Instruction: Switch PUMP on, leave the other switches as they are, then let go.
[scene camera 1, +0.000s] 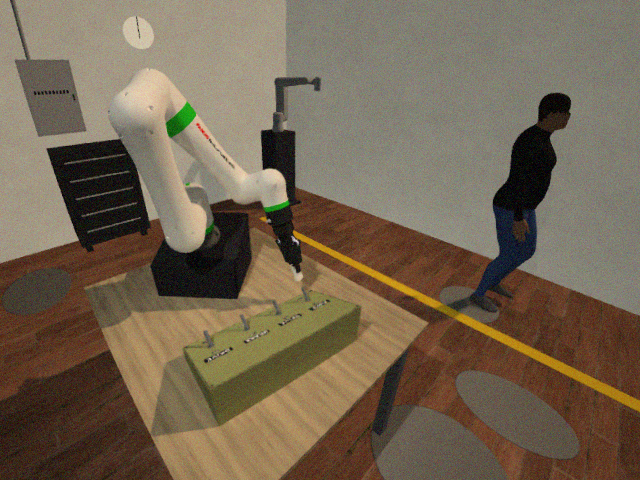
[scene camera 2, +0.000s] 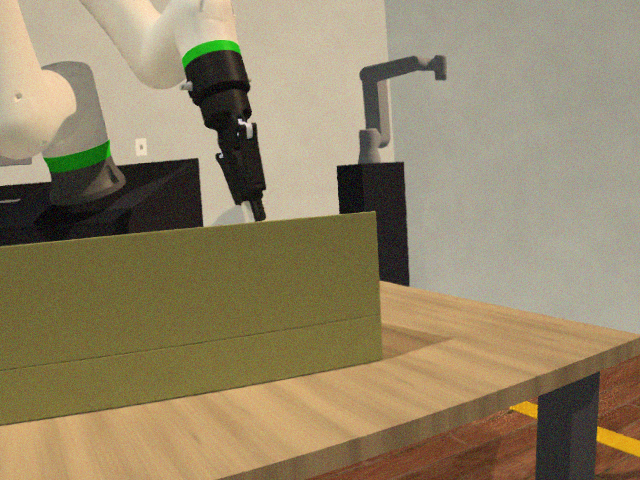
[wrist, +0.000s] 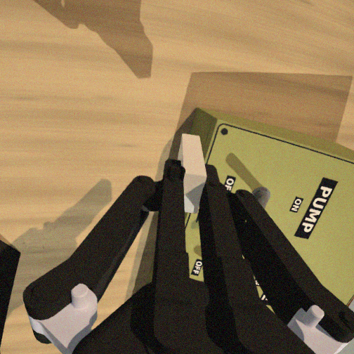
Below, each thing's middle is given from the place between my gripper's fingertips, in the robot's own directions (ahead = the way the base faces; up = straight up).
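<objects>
My hand: 240 mm to the left of the switch box (scene camera 2: 104, 322), 160 mm short of it, 20 mm above it.
</objects>
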